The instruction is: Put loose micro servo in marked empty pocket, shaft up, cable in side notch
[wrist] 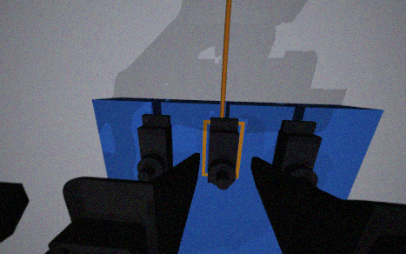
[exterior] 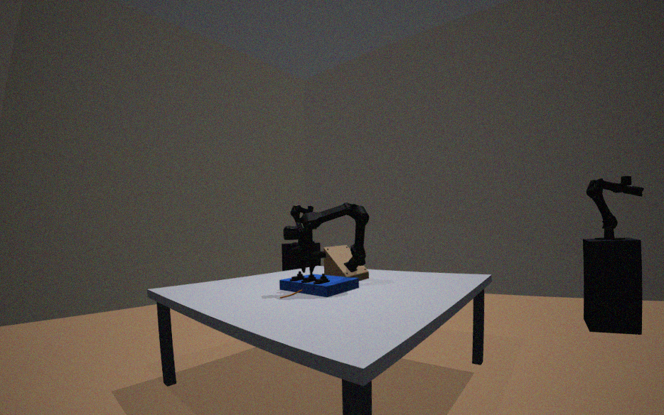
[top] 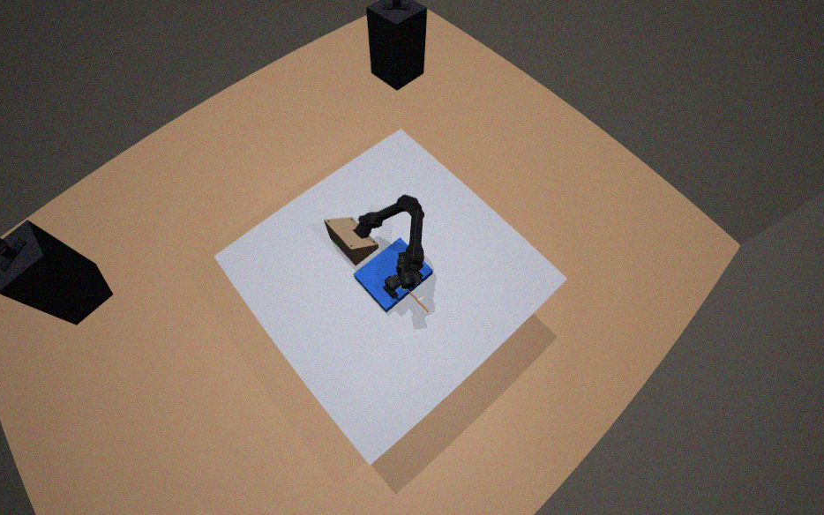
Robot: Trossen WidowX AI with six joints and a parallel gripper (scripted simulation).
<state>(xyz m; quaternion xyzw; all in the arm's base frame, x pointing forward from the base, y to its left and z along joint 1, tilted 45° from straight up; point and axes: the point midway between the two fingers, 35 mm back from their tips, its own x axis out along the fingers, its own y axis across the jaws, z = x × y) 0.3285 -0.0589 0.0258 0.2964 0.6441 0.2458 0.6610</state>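
My gripper tip is 12 cm past the deck, 6 cm above it and 1 cm to the right of it.
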